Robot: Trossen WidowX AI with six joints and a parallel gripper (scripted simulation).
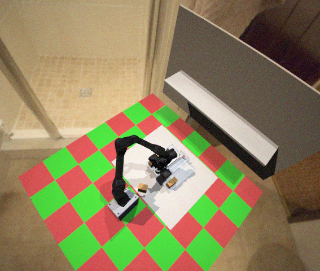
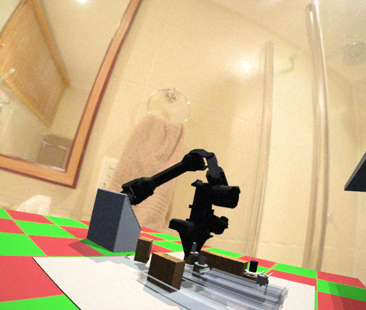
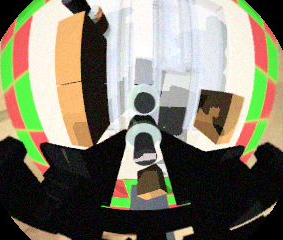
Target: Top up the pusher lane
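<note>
My gripper tip is 140 mm short of the sprung lane, 60 mm to the left of it and 40 mm above it. Also, from my gripper tip: wall shelf 500 mm ahead, 100 mm to the right, 310 mm above; pusher plate 140 mm ahead, 60 mm to the right, 10 mm below.
</note>
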